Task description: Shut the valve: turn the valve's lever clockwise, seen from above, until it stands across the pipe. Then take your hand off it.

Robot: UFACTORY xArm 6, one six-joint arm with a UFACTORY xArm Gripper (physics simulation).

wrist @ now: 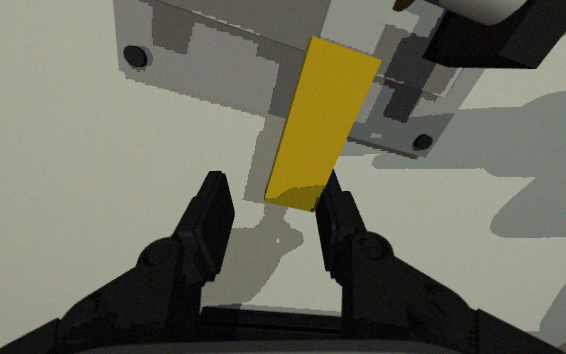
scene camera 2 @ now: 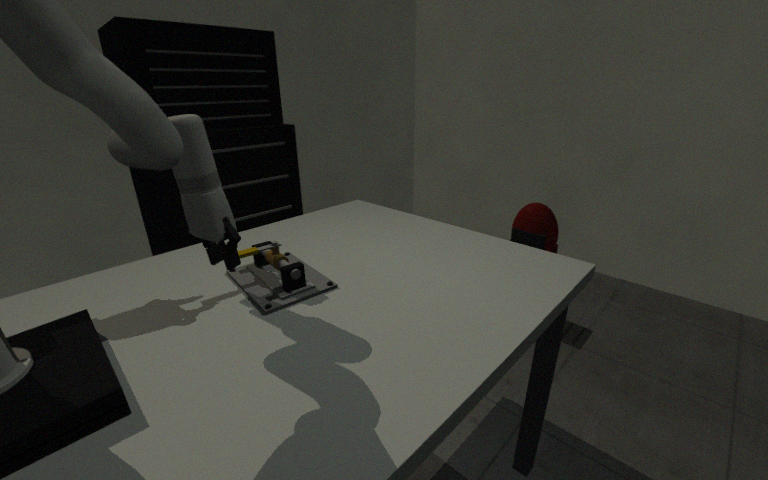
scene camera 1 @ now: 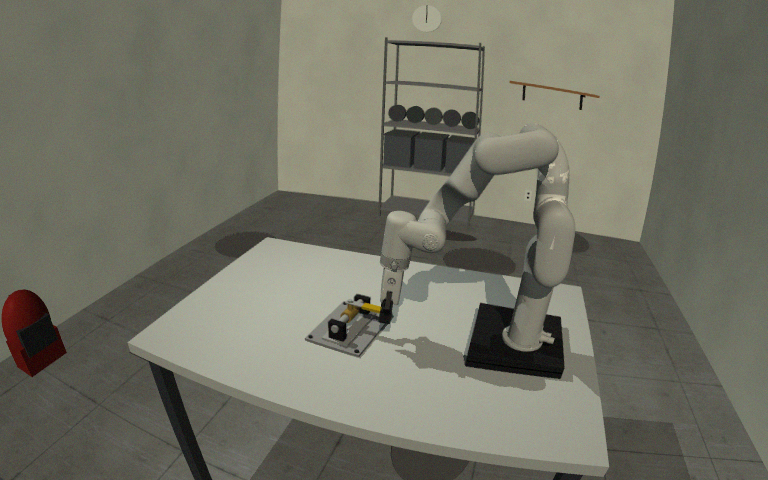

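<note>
The valve's yellow lever (scene camera 1: 371, 307) (scene camera 2: 248, 252) (wrist: 320, 125) extends from the brass valve body (scene camera 1: 351, 312) (scene camera 2: 275, 258) toward the robot's side. It stands roughly square across the pipe (wrist: 482, 10); a small remaining angle is hard to judge. My gripper (scene camera 1: 387, 312) (scene camera 2: 222, 257) (wrist: 273, 191) is partly open around the lever's free end. In the wrist view the right finger is against or very close to the lever's right edge, and a gap shows between the lever and the left finger. The lever's pivot is outside the wrist view.
The valve is mounted on a grey plate (scene camera 1: 353, 348) (scene camera 2: 266, 302) (wrist: 215, 85) with black end blocks (scene camera 1: 337, 330) (scene camera 2: 293, 276) (wrist: 480, 45). The plate lies on the white table (scene camera 1: 226, 316) (scene camera 2: 453, 283). The arm's black base (scene camera 1: 481, 333) (scene camera 2: 67, 367) stands on the same table.
</note>
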